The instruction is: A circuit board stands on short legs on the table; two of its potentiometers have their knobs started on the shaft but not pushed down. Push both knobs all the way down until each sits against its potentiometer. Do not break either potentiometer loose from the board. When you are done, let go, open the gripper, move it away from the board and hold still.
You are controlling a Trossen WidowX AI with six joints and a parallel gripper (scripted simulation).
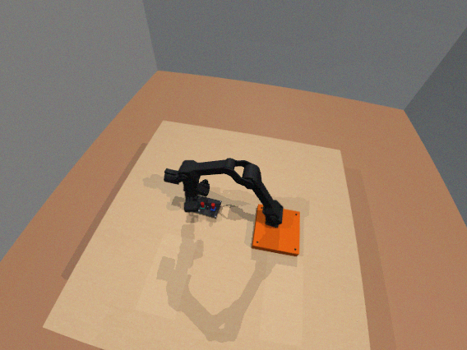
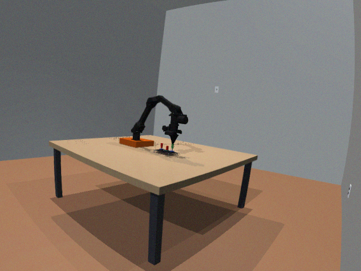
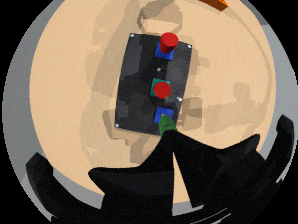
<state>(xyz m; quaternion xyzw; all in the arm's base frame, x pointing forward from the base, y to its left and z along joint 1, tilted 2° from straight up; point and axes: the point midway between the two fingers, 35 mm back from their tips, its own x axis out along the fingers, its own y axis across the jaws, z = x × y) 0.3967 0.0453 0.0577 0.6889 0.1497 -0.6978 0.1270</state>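
The green knob lies 1 cm below my gripper tip. From my gripper tip the other things lie so: red knob 9 cm behind, 3 cm below, 2 cm to the right.
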